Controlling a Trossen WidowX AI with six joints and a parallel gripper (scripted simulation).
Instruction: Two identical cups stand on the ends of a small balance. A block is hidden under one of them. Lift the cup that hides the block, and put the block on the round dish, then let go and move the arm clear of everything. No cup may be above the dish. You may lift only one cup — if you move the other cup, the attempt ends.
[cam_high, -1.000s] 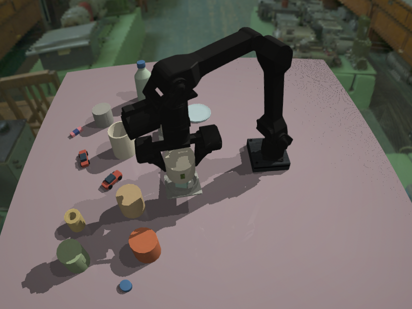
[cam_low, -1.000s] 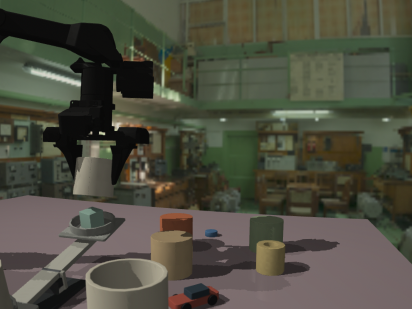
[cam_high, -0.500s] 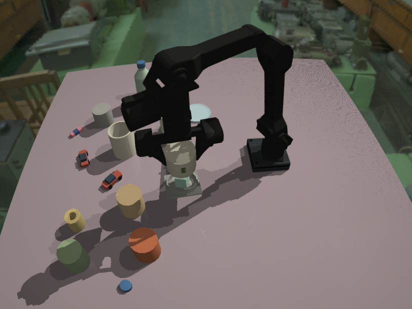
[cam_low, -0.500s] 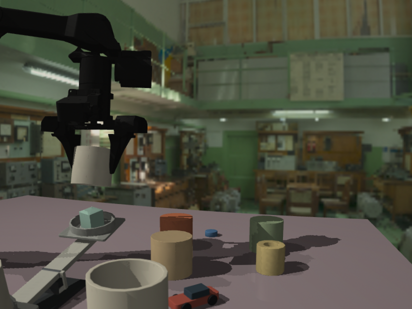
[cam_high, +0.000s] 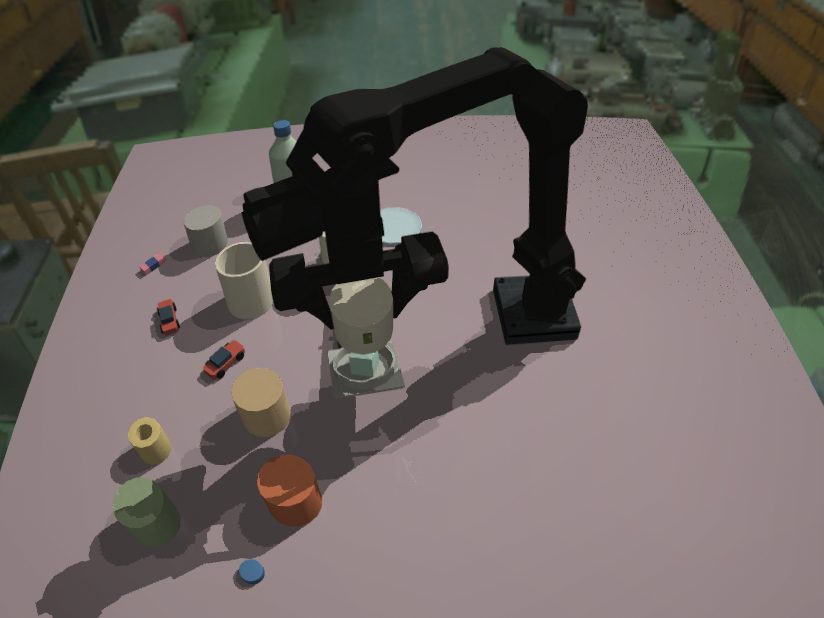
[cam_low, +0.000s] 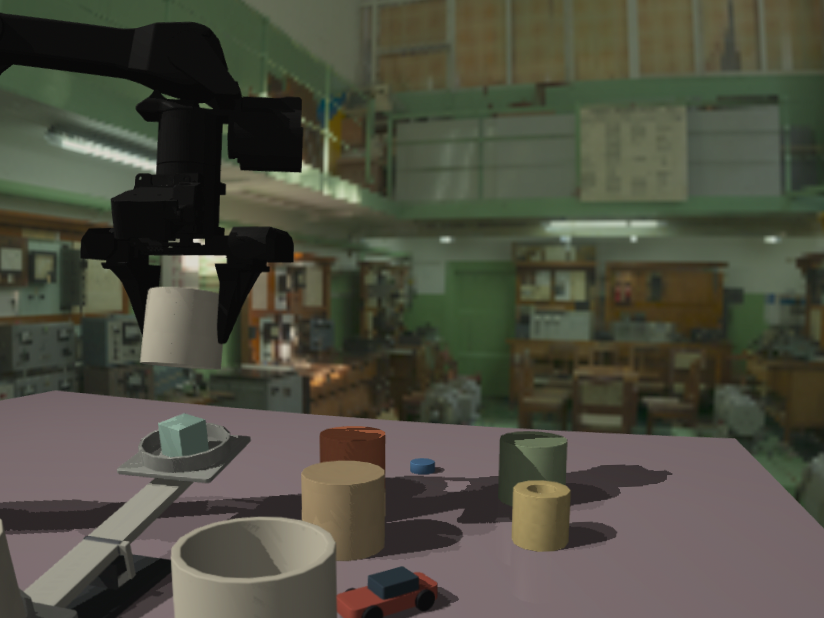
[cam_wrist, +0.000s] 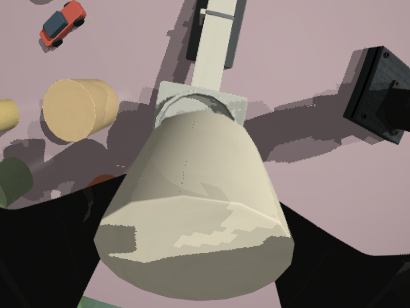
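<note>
The pale green block is 10 mm ahead of my gripper tip, 10 mm to the right of it and 80 mm below it. The rest, counted from my gripper tip: tan cylinder 160 mm ahead, 50 mm to the left, 130 mm below; orange cylinder 70 mm ahead, 180 mm to the left, 130 mm below; cream cup 90 mm ahead, 270 mm to the right, 110 mm below.
</note>
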